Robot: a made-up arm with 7 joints. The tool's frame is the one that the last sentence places.
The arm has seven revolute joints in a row. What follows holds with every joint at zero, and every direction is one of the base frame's.
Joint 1 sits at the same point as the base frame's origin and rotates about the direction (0.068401, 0.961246, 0.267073).
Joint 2 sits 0.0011 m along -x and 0.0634 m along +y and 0.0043 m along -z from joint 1 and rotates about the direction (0.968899, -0.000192, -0.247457).
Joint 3 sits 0.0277 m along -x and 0.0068 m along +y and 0.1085 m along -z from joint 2 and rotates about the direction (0.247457, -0.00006, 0.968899).
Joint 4 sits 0.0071 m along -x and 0.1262 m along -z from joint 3 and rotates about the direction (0.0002, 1, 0.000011).
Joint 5 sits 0.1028 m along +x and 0.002 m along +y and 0.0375 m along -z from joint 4 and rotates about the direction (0.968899, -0.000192, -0.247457).
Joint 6 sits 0.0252 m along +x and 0.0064 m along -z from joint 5 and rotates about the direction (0.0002, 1, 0.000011).
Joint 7 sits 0.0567 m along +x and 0.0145 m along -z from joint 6 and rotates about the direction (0.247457, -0.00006, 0.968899).
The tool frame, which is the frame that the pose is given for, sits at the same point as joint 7; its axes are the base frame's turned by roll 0, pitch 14.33 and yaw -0.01 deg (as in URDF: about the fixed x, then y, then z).
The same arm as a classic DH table. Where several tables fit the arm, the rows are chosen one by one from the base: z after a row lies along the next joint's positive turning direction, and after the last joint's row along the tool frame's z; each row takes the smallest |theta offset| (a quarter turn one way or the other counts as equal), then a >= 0, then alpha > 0; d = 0 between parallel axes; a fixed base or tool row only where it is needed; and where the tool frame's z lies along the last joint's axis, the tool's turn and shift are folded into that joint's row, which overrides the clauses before.
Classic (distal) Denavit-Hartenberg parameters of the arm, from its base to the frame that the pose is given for. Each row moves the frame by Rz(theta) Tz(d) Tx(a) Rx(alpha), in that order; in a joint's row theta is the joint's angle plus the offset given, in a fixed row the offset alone. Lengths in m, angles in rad.
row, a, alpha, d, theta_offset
base (fixed), 0.0000, -1.3004, 0.0000, -0.0710
joint 1, -0.0217, -1.5708, 0.0597, -1.3111
joint 2, -0.0068, 1.5708, 0.0000, 1.2915
joint 3, 0.0244, -1.5708, -0.2360, 1.5708
joint 4, 0.0109, 1.5708, 0.0020, 1.5708
joint 5, 0.0000, -1.5708, 0.1349, 0.0000
joint 6, 0.0585, 1.5708, 0.0000, -1.5708
joint 7, 0.0000, 0.0000, 0.0000, 0.0000

